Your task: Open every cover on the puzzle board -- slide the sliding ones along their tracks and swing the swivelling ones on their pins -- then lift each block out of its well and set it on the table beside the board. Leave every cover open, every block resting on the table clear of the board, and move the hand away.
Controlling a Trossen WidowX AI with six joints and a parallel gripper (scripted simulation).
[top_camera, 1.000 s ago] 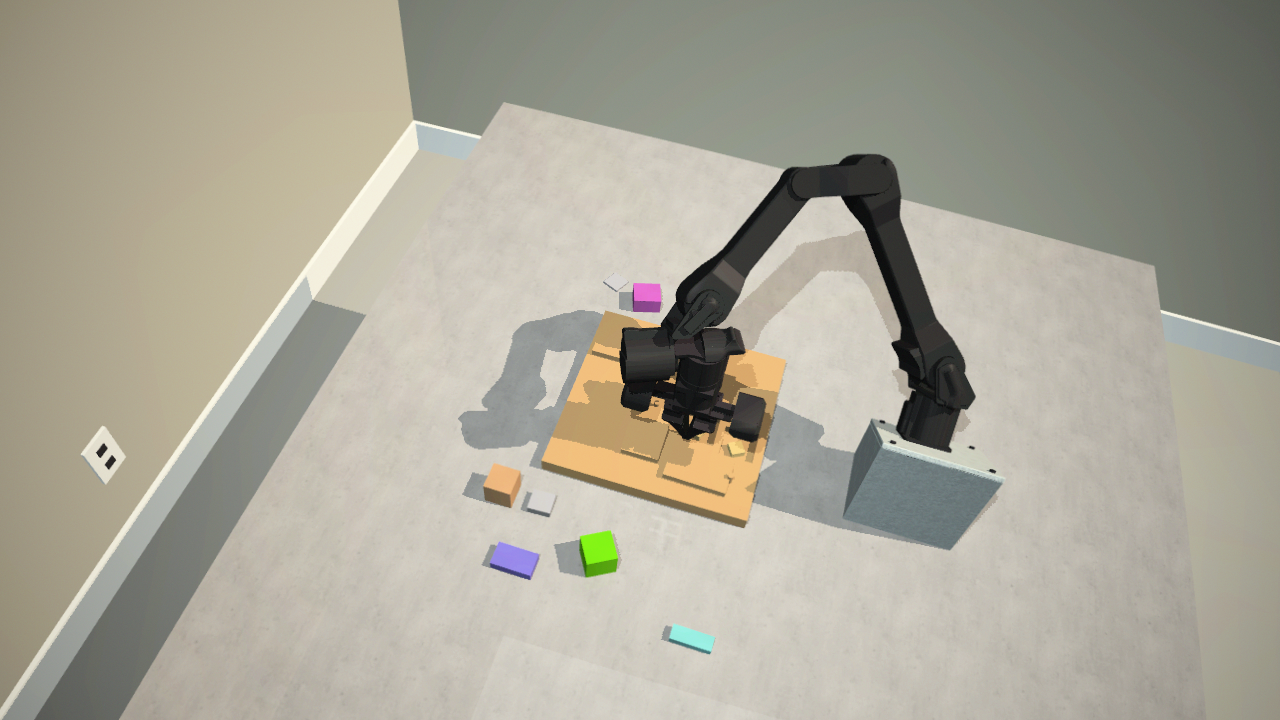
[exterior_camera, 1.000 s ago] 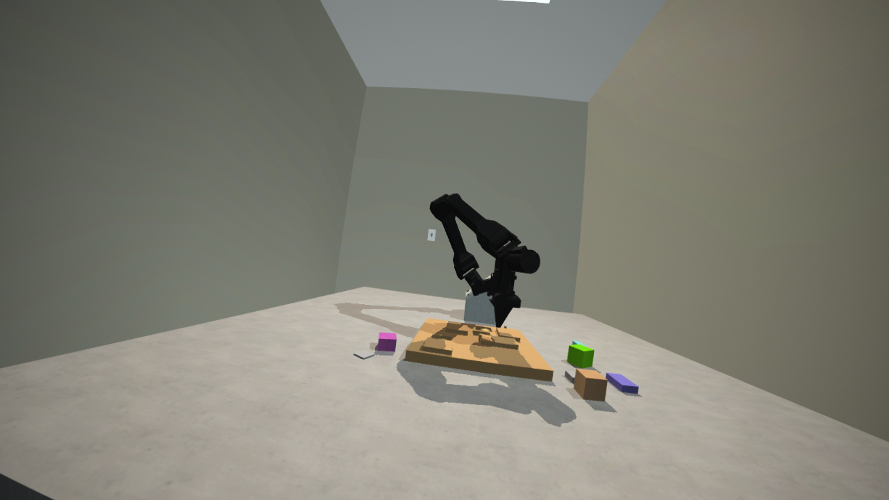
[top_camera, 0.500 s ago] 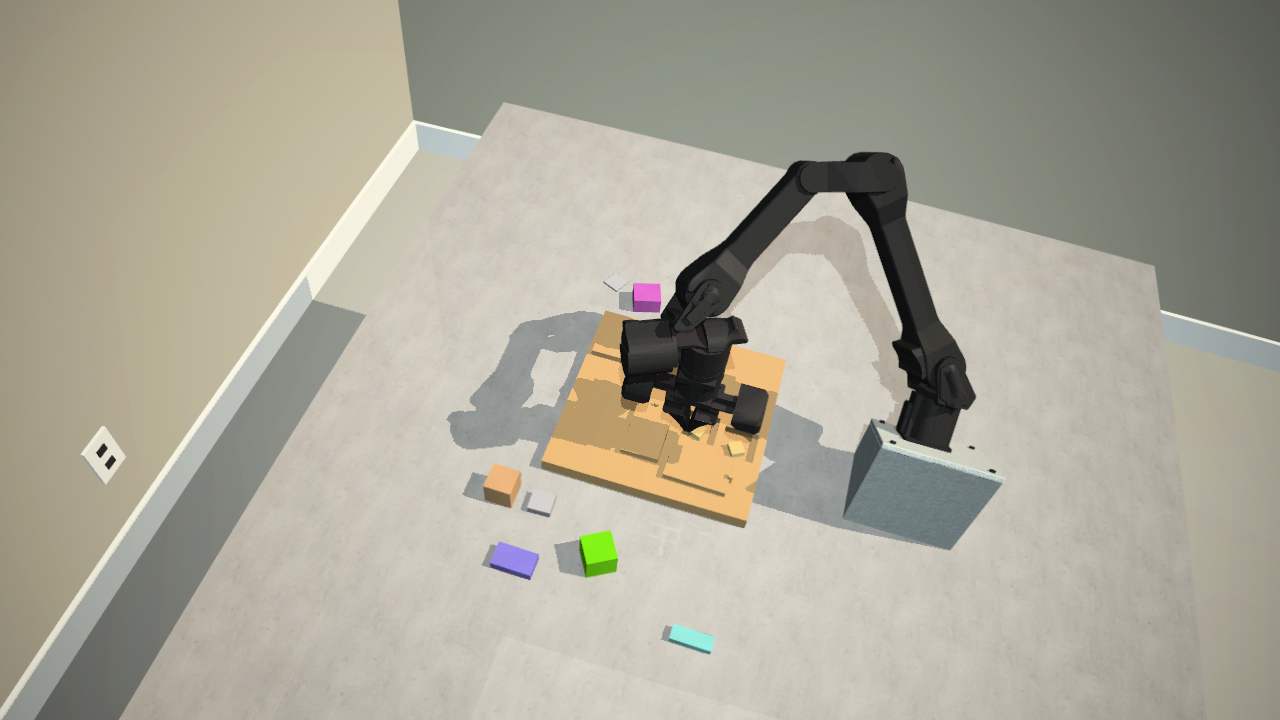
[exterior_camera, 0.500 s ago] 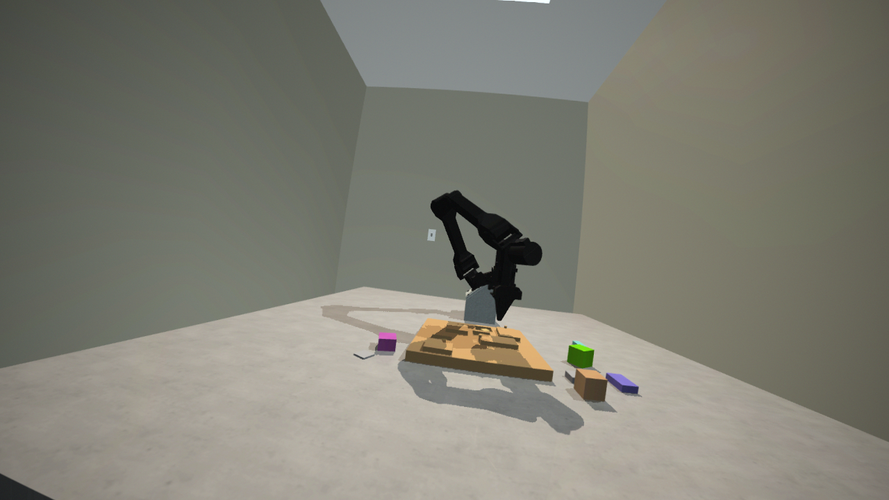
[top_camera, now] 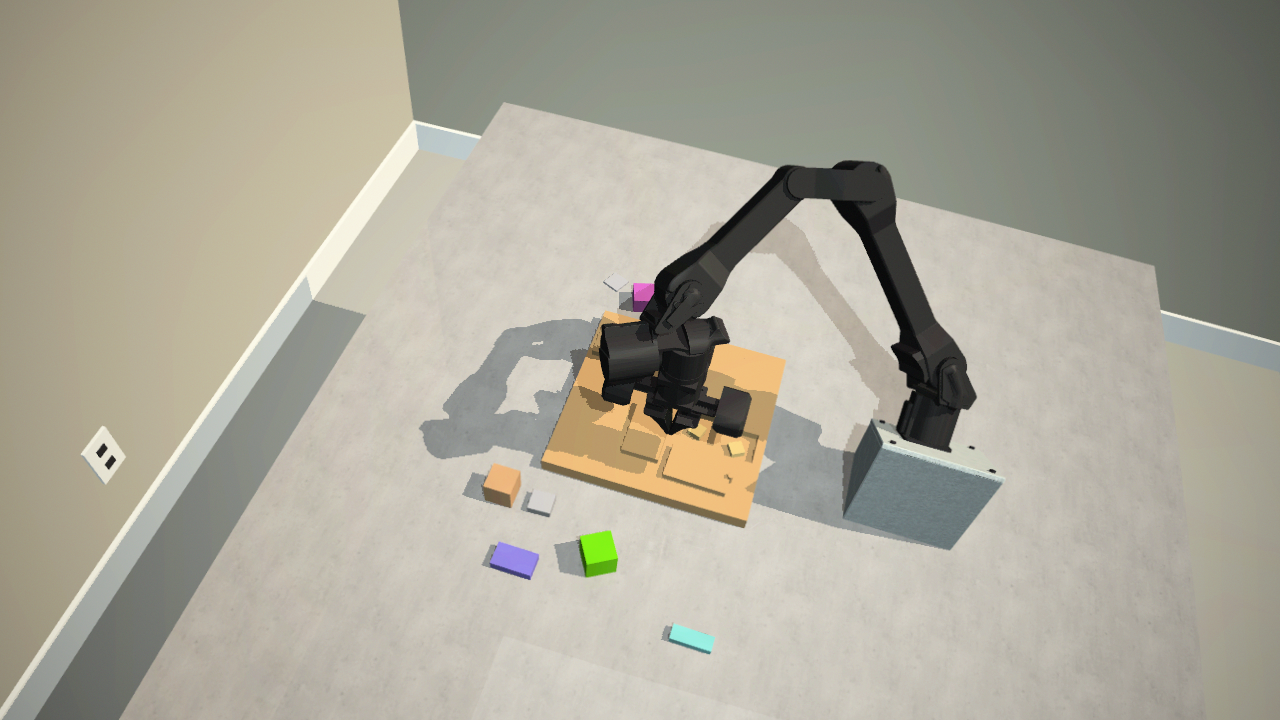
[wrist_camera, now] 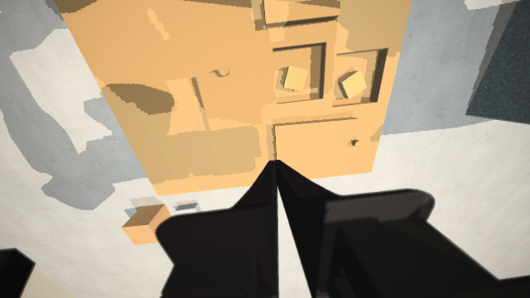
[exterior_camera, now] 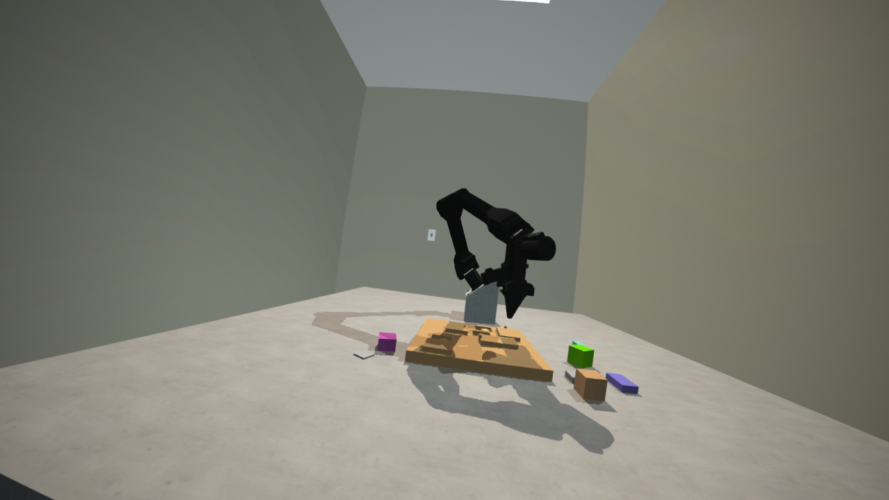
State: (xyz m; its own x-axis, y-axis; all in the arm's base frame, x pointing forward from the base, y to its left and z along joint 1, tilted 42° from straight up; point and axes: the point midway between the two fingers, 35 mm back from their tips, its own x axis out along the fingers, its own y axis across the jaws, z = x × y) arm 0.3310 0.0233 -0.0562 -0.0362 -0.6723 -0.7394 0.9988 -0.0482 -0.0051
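The grey block lies 15 cm ahead of my gripper tip, 12 cm to the left of it and 8 cm below it. The rest, counted from my gripper tip: orange block (20 cm ahead, 11 cm to the left, 6 cm below); then purple block (21 cm to the left, 15 cm ahead, 8 cm below); then green block (17 cm to the left, 6 cm below, 5 cm ahead).
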